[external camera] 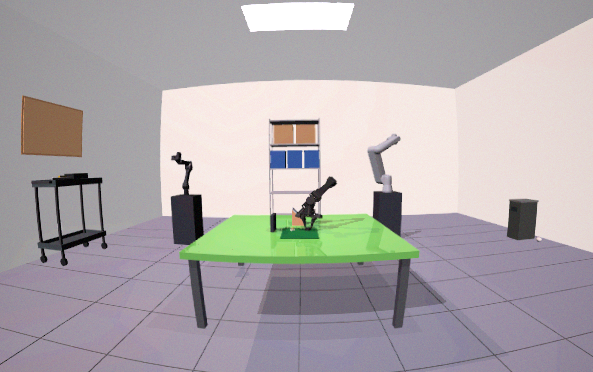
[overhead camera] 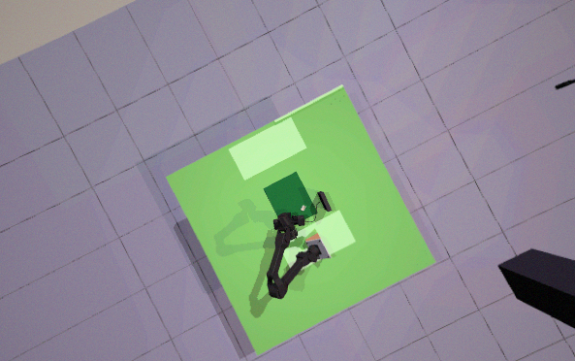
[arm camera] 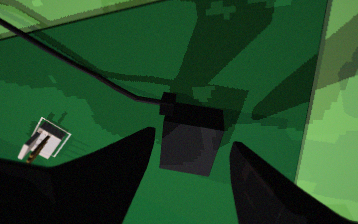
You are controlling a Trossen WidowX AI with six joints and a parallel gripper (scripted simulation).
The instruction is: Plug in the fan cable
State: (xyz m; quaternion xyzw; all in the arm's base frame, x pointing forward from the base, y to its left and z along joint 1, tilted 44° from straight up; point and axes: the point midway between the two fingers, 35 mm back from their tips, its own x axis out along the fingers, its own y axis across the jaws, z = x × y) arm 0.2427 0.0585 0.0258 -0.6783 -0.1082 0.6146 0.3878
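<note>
My gripper tip is now 10 mm short of the dark fan plug and 10 mm above it. Also, from my gripper tip: dark green board 80 mm ahead, 60 mm to the right, 30 mm below; white four-pin header 110 mm to the right, 20 mm below; fan 240 mm to the right, 40 mm above, 10 mm behind.
</note>
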